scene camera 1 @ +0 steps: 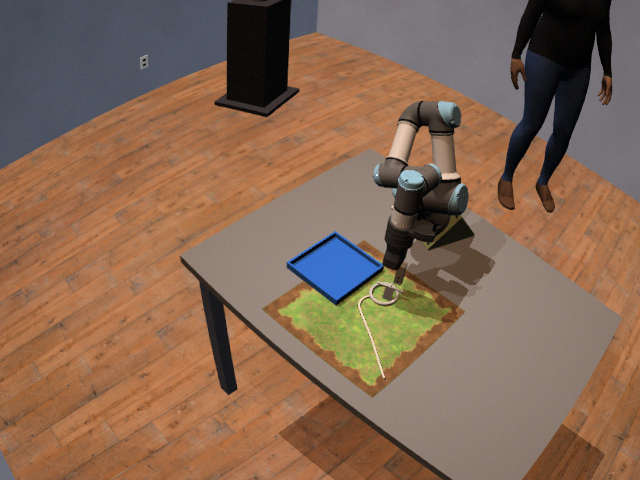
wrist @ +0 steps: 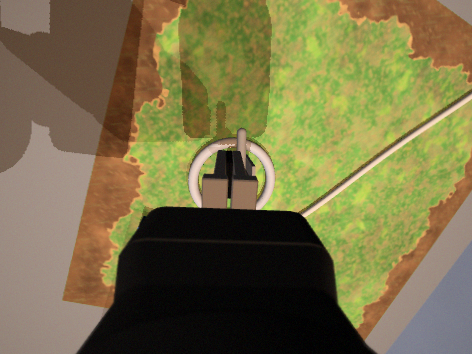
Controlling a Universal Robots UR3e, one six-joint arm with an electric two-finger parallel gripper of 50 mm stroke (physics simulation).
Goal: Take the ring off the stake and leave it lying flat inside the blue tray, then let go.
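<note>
The pale ring lies low over the green and brown mat, around the stake's place. The stake's pale rod shows at the ring's far side in the wrist view; its lower part is hidden behind my fingers. A dark piece shows inside the ring in the scene view. My gripper is shut and empty, pointing down above the ring. The blue tray is empty and sits beside the ring, partly over the mat's edge.
A thin pale cord runs from beside the ring across the mat towards its near corner. The grey table carries the arm's base behind the mat. A person stands beyond the table, and a black pedestal stands farther back.
</note>
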